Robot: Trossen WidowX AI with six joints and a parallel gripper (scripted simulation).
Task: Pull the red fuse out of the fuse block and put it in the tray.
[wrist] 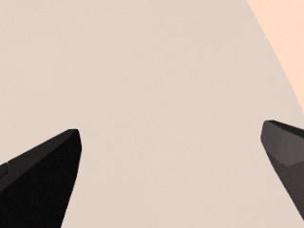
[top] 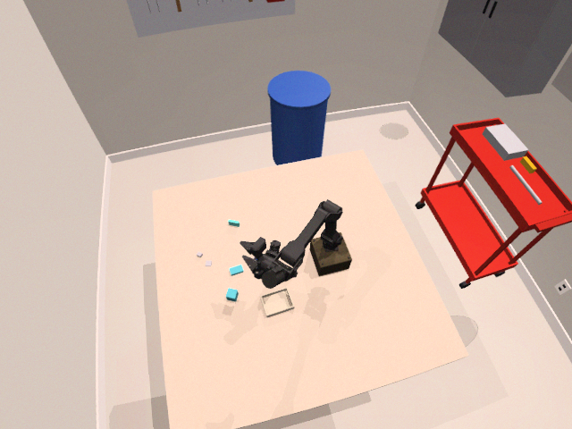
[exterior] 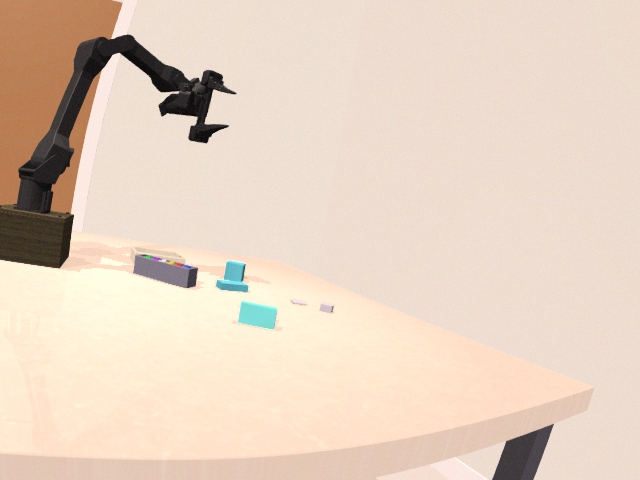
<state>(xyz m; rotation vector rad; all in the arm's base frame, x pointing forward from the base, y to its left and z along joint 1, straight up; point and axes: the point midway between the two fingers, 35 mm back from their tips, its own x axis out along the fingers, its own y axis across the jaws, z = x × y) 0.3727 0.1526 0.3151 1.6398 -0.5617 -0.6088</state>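
My gripper tip is 380 mm above the red fuse, 140 mm to the left of it and 70 mm past it. Also, from my gripper tip: beige tray: 410 mm below, 110 mm behind, 80 mm to the left.
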